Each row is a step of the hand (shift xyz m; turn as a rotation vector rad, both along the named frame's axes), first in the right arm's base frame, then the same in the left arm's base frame.
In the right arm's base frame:
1: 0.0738 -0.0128 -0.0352 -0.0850 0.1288 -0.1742
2: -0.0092 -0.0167 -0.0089 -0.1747 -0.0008 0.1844
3: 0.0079 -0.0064 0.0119 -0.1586 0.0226 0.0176
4: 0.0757 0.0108 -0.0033 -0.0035 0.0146 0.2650
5: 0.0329 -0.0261 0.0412 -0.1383 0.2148 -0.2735
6: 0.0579 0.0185 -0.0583 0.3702 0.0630 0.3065
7: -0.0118 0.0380 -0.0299 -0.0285 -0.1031 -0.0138
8: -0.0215 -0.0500 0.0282 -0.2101 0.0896 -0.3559
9: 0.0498 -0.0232 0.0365 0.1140 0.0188 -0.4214
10: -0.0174 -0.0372 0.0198 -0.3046 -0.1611 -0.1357
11: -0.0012 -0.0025 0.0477 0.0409 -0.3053 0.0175
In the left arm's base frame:
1: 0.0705 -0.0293 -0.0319 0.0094 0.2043 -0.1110
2: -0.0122 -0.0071 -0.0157 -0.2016 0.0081 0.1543
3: 0.0021 -0.0128 0.0087 -0.1397 0.0792 0.0138
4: 0.0731 -0.0215 0.0070 -0.0600 -0.0787 0.2463
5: 0.0109 -0.0500 0.0290 0.0149 0.3334 -0.1695
6: 0.0726 0.0116 -0.0411 0.2858 -0.2088 0.3312
7: 0.0098 0.0472 -0.0123 -0.0591 -0.0697 -0.0572
8: -0.0438 -0.0428 0.0034 -0.0752 0.2871 -0.3013
9: 0.0283 -0.0530 0.0272 0.2085 0.1150 -0.3664
10: -0.0336 -0.0308 0.0013 -0.3011 0.0396 -0.2119
11: -0.0131 -0.0182 0.0422 -0.0752 -0.2793 -0.1074

